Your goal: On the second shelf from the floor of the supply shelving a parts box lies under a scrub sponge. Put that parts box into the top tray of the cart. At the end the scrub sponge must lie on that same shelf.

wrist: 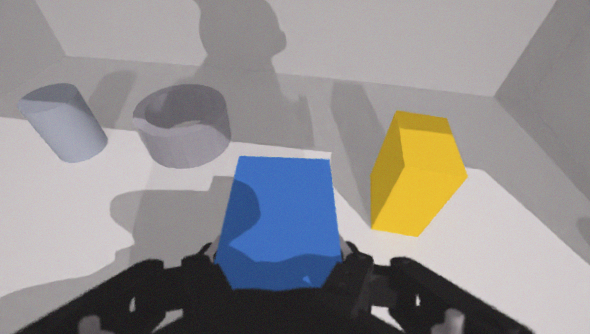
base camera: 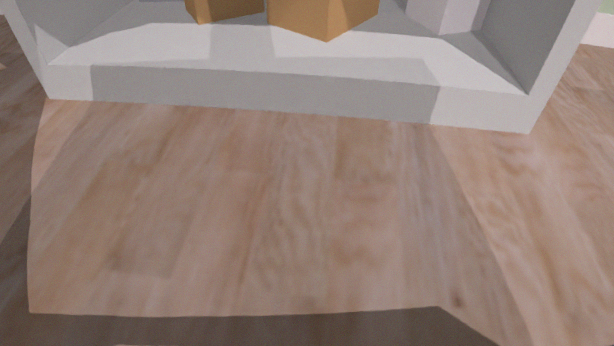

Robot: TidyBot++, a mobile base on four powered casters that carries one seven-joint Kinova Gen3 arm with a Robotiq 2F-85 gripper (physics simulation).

Labels:
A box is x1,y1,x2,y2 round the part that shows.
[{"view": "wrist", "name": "my gripper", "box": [13,234,533,333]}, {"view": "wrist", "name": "yellow scrub sponge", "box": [370,110,467,236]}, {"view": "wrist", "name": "blue parts box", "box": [214,156,341,290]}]

